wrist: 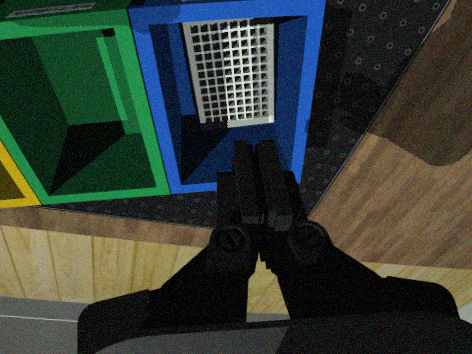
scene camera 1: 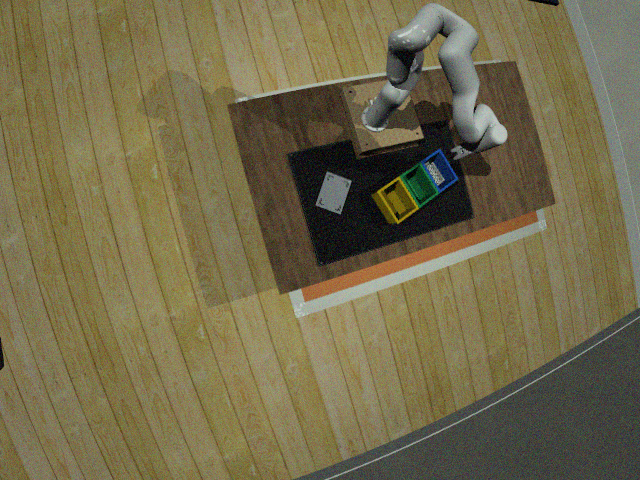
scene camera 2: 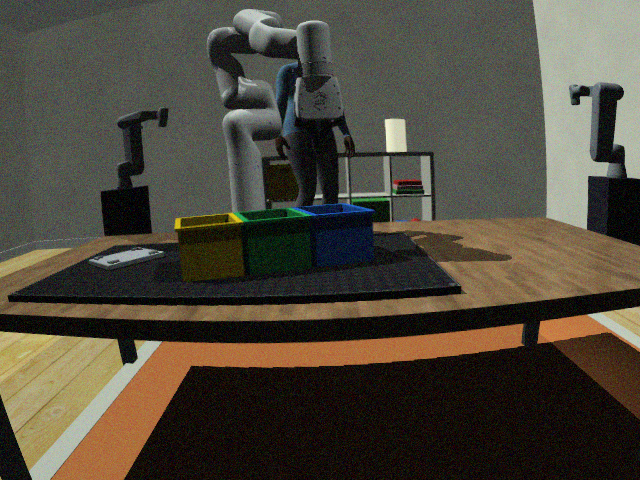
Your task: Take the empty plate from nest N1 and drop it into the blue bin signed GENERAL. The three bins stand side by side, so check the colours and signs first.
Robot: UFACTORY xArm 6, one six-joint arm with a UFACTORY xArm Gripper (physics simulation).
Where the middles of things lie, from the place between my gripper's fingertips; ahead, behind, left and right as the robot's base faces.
Labels:
Now: the grey nest [scene camera 1: 333, 193] 470 mm to the right of my hand, 210 mm below it and 90 mm ahead of it.

